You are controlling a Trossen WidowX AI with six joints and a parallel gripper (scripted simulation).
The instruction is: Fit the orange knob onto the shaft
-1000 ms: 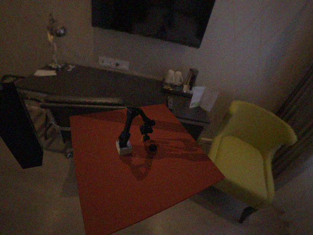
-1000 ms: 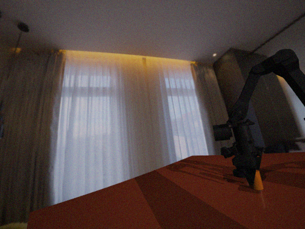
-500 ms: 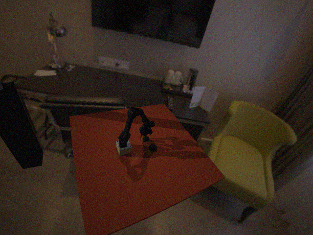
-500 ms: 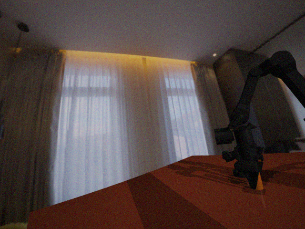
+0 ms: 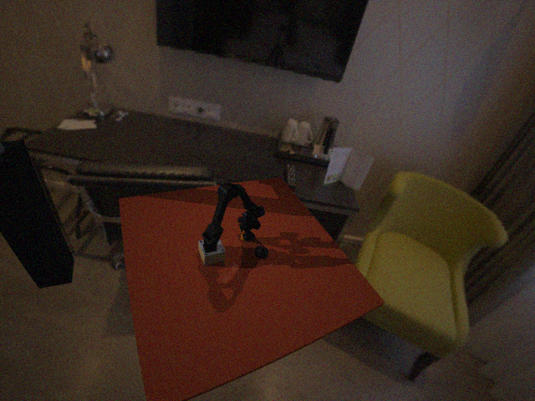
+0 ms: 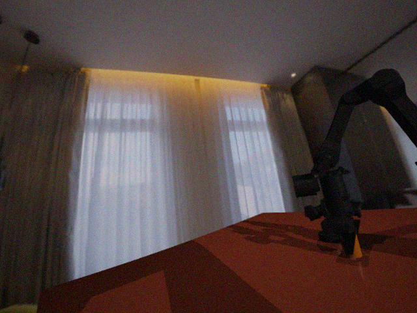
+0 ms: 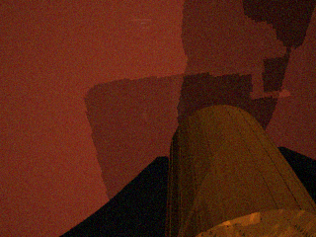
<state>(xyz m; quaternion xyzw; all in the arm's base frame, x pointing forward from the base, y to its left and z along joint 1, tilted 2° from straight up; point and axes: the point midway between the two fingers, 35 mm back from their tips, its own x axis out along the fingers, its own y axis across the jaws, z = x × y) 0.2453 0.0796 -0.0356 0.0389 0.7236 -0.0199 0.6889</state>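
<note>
My gripper tip is now 6 cm short of the round dark pedestal, 14 cm to the left of it and 2 cm below it. From my gripper tip the other things lie so: orange knob (2 cm above).
</note>
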